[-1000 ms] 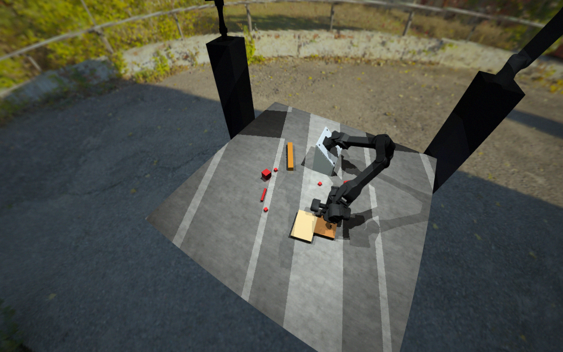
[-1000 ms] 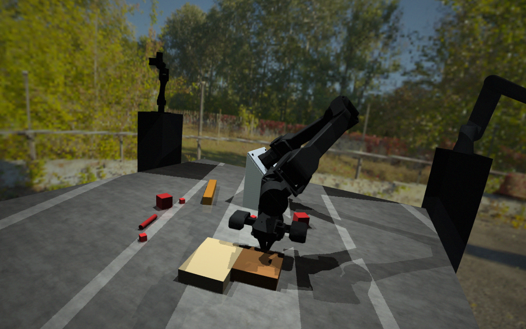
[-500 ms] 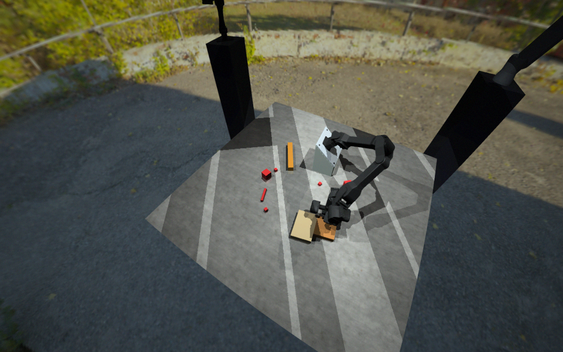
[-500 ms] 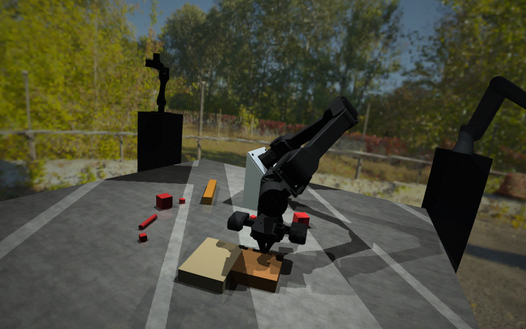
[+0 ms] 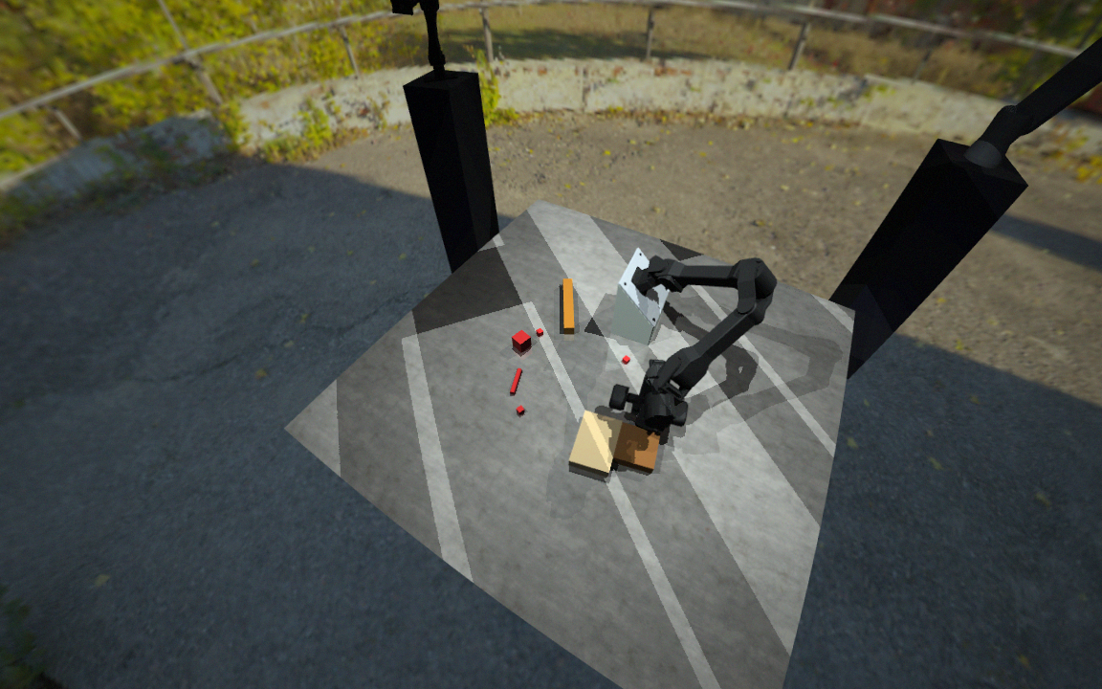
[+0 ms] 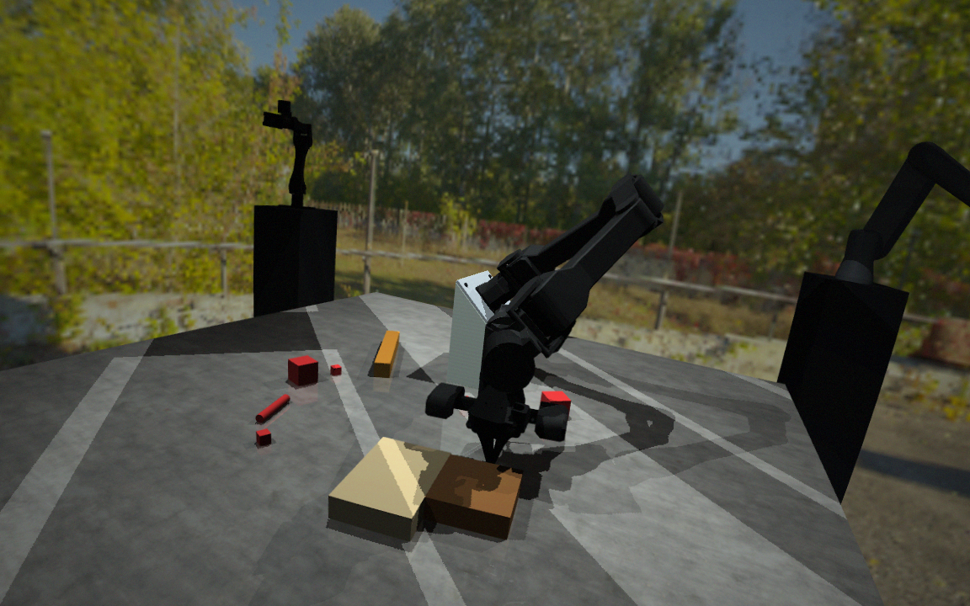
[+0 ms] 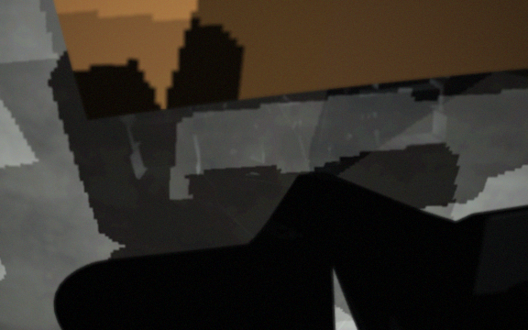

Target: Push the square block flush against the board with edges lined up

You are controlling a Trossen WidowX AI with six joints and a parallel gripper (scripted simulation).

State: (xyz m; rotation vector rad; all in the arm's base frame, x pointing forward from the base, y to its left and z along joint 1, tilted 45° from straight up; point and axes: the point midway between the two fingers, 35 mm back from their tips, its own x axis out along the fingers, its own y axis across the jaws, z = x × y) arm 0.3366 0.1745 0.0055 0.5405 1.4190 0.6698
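Right now my gripper tip is 11 cm short of the tan board, 9 cm to the left of it and 1 cm below it. Round my gripper tip: orange bar (30 cm behind, 34 cm to the right, 1 cm above); brown square block (8 cm ahead, 1 cm to the left, 1 cm above); red rod (2 cm ahead, 36 cm to the right).
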